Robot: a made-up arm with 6 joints. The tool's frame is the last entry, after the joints. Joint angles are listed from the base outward.
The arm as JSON. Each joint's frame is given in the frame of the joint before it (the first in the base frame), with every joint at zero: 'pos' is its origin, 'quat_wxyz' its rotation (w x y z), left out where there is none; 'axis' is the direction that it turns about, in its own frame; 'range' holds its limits. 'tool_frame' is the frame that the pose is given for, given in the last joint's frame.
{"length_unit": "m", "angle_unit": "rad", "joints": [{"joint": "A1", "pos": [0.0, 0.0, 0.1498], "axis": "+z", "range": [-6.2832, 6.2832]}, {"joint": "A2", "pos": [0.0, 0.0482, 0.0], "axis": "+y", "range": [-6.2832, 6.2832]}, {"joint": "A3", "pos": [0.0, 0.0, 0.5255], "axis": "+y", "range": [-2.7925, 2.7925]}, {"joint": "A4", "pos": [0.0, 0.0, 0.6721], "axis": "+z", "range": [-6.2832, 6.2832]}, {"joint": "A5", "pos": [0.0, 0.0, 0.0], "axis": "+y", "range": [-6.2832, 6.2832]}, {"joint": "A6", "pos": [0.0, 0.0, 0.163], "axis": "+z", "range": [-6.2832, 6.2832]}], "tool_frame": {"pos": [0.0, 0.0, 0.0]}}
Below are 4 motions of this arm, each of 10 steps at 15 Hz.
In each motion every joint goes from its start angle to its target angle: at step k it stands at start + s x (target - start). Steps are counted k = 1, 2, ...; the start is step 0. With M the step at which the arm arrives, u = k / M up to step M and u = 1 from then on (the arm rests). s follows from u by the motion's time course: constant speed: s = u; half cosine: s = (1 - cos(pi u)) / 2; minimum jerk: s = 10 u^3 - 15 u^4 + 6 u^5.
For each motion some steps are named. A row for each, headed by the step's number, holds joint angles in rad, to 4 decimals.
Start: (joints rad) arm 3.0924 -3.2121 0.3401 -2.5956 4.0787 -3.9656
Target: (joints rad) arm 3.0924 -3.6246 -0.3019 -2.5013 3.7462 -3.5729
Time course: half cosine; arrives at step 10
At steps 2, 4, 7, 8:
2: 3.0924 -3.2515 0.2788 -2.5866 4.0469 -3.9281
4: 3.0924 -3.3546 0.1183 -2.5630 3.9638 -3.8299
7: 3.0924 -3.5396 -0.1696 -2.5207 3.8147 -3.6538
8: 3.0924 -3.5852 -0.2406 -2.5103 3.7780 -3.6104

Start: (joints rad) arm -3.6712 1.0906 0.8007 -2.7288 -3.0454 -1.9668
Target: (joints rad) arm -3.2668 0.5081 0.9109 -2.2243 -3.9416 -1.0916
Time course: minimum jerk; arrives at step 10
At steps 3, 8, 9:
3: -3.6053 0.9956 0.8187 -2.6465 -3.1916 -1.8241
8: -3.2902 0.5418 0.9045 -2.2535 -3.8897 -1.1423
9: -3.2703 0.5131 0.9100 -2.2286 -3.9339 -1.0991

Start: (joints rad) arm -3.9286 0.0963 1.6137 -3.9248 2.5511 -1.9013
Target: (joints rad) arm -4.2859 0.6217 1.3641 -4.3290 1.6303 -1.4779
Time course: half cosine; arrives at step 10
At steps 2, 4, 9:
2: -3.9627 0.1465 1.5899 -3.9634 2.4632 -1.8609
4: -4.0520 0.2778 1.5275 -4.0644 2.2330 -1.7550
9: -4.2772 0.6088 1.3702 -4.3191 1.6528 -1.4883

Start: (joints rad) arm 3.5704 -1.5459 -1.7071 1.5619 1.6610 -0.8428
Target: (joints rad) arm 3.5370 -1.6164 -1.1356 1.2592 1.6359 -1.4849
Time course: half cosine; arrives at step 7
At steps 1, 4, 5, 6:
1: 3.5687 -1.5494 -1.6788 1.5469 1.6598 -0.8746
4: 3.5500 -1.5890 -1.3578 1.3769 1.6457 -1.2353
5: 3.5433 -1.6031 -1.2432 1.3162 1.6406 -1.3640
6: 3.5387 -1.6129 -1.1639 1.2742 1.6371 -1.4531

